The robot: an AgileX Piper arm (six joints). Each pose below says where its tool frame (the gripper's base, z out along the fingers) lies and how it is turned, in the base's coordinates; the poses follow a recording.
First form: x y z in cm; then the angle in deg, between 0 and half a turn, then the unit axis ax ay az.
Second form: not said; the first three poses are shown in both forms.
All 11 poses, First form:
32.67 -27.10 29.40 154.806 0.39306 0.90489 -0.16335
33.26 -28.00 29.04 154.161 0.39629 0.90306 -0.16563
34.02 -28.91 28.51 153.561 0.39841 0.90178 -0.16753
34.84 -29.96 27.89 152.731 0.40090 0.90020 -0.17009
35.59 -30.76 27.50 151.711 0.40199 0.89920 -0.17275
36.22 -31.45 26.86 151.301 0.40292 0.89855 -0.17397
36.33 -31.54 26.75 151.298 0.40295 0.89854 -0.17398
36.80 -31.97 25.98 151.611 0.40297 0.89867 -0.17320
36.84 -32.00 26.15 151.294 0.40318 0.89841 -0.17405
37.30 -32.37 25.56 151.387 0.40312 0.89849 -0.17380
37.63 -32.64 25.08 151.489 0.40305 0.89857 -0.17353
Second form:
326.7 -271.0 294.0 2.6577 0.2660 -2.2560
332.6 -280.0 290.4 2.6473 0.2722 -2.2455
340.2 -289.1 285.1 2.6383 0.2786 -2.2375
348.4 -299.6 278.9 2.6259 0.2876 -2.2273
355.9 -307.6 275.0 2.6120 0.3000 -2.2189
362.2 -314.5 268.6 2.6059 0.3046 -2.2143
363.3 -315.4 267.5 2.6059 0.3046 -2.2143
368.0 -319.7 259.8 2.6100 0.3006 -2.2161
368.4 -320.0 261.5 2.6056 0.3045 -2.2137
373.0 -323.7 255.6 2.6069 0.3033 -2.2144
376.3 -326.4 250.8 2.6083 0.3021 -2.2152

